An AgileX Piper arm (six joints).
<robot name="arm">
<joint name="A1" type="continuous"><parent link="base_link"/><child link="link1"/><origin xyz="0 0 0.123" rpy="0 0 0"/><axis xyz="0 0 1"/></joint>
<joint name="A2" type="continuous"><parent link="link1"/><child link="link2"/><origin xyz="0 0 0" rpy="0 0 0"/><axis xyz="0 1 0"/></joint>
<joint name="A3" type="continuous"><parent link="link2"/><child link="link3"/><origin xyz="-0.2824 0 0.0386" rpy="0 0 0"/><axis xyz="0 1 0"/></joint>
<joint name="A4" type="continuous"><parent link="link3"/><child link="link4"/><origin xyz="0.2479 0 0.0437" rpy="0 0 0"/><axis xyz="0.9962 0 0.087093"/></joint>
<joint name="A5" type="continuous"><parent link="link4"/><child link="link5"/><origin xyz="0 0 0" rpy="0 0 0"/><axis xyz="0 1 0"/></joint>
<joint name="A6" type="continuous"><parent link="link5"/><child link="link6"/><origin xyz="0.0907 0 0.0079" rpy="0 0 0"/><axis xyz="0.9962 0 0.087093"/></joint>
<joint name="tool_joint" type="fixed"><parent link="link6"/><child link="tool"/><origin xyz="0 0 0" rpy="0 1.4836 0"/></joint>
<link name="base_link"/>
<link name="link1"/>
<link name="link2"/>
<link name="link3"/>
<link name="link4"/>
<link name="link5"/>
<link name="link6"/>
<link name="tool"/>
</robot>
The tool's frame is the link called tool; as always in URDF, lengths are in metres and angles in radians. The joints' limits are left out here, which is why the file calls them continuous.
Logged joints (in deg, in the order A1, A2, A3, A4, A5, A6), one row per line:
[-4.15, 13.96, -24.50, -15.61, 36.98, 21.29]
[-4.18, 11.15, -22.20, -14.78, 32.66, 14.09]
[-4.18, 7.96, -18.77, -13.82, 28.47, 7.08]
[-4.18, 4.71, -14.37, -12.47, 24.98, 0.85]
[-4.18, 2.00, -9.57, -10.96, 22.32, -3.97]
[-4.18, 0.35, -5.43, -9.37, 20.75, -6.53]
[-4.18, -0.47, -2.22, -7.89, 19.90, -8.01]
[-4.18, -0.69, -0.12, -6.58, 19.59, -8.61]
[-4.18, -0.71, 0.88, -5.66, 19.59, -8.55]
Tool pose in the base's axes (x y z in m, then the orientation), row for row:
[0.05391, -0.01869, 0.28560, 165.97, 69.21, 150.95]
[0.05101, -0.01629, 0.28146, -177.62, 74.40, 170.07]
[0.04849, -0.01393, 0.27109, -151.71, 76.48, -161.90]
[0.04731, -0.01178, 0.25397, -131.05, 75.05, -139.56]
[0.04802, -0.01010, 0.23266, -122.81, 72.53, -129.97]
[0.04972, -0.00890, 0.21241, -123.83, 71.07, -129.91]
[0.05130, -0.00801, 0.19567, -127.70, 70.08, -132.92]
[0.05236, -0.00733, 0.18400, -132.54, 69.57, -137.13]
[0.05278, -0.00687, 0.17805, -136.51, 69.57, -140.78]
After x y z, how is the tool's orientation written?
As angles about the fixed x, y, z axes (roll, pitch, yaw), in degrees.
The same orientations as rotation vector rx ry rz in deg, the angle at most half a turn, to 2 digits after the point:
[18.52, 108.65, -5.92]
[10.81, 105.20, -9.13]
[3.89, 102.10, -12.52]
[-1.66, 100.17, -15.29]
[-5.61, 99.73, -17.04]
[-7.36, 100.68, -17.08]
[-8.12, 102.22, -16.49]
[-8.09, 103.81, -15.47]
[-7.56, 104.82, -14.44]

